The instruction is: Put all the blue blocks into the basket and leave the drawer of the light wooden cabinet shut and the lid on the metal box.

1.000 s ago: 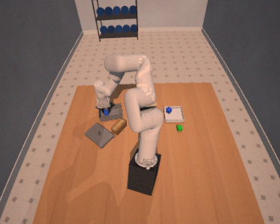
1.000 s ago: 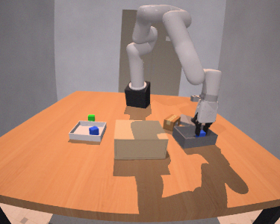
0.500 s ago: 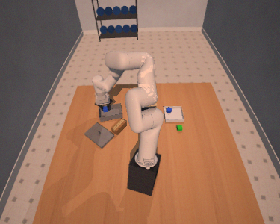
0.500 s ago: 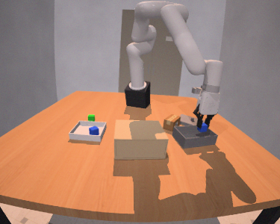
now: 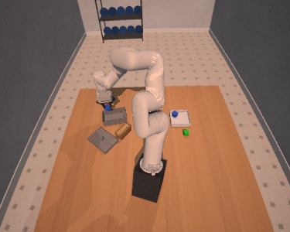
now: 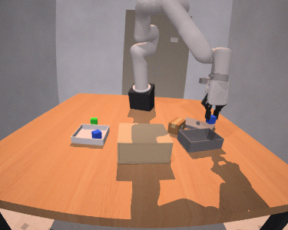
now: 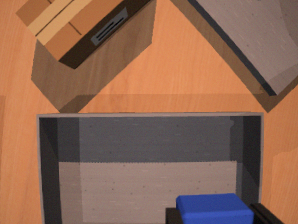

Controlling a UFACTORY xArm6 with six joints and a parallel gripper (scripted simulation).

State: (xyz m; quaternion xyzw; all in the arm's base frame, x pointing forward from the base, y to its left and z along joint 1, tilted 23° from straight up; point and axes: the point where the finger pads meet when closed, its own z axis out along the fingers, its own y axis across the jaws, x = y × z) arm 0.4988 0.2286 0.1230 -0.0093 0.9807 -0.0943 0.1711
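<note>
My hand is 520 mm to the left of the white basket, 130 mm past it and 130 mm above it. Also, from my hand: small brown box: 160 mm behind, 110 mm below, 80 mm to the right; then grey metal box: 120 mm below, 30 mm to the right; then red block: 150 mm behind, 130 mm below, 100 mm to the right.
</note>
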